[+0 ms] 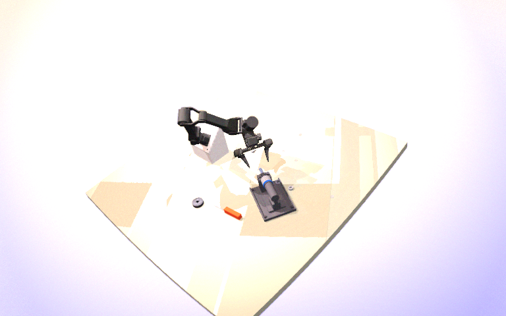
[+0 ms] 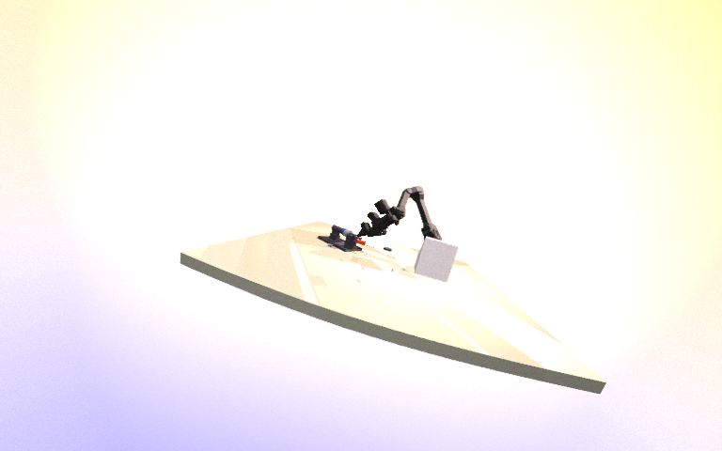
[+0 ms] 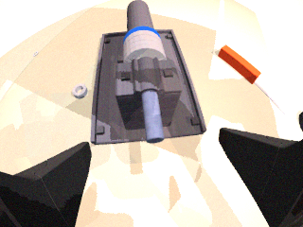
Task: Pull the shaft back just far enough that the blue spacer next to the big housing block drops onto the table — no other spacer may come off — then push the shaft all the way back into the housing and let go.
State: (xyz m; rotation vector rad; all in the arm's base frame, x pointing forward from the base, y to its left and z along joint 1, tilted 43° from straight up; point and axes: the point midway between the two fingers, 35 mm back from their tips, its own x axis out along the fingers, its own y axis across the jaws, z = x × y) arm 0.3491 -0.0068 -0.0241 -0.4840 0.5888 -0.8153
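Now: the pale spacer 8 cm ahead of my gripper tip, 5 cm to the right of it and 2 cm below it. Round my gripper tip: blue spacer: 11 cm ahead, 7 cm to the right, 2 cm below; then grey-blue shaft: 9 cm ahead, 6 cm to the right, 2 cm below; then black disc: 16 cm behind, 29 cm to the right, 9 cm below.
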